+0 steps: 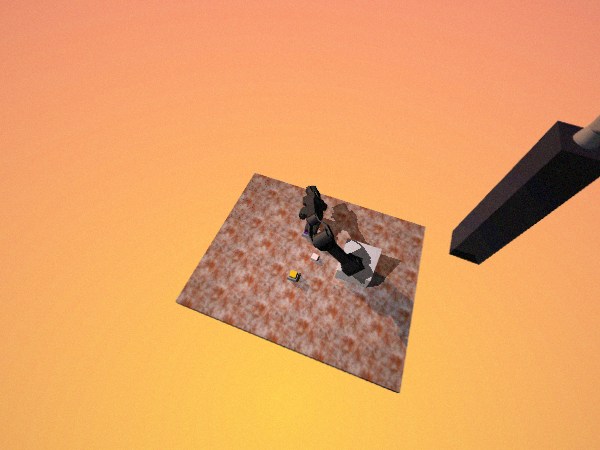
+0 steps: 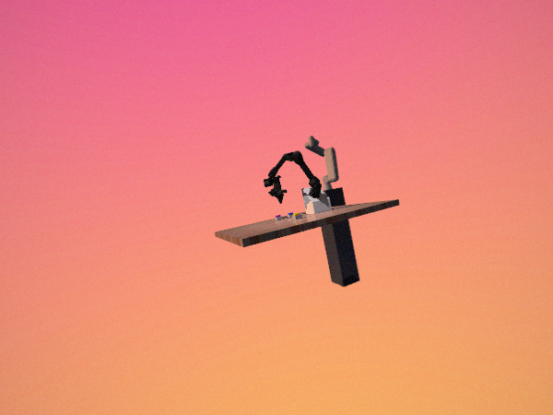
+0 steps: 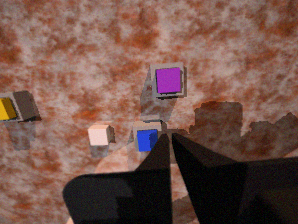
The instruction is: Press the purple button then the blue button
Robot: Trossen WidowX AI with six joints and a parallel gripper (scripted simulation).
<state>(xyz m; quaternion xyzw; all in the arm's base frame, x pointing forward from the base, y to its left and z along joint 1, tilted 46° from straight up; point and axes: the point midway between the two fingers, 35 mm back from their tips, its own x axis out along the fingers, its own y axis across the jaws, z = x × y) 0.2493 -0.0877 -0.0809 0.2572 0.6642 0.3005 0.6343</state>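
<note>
My gripper tip is now 90 mm above the blue button, 60 mm past it and 20 mm to the right of it. Round my gripper tip: purple button 90 mm below, 40 mm ahead, 10 mm to the right; then yellow button 250 mm to the left, 90 mm below, 10 mm ahead.
</note>
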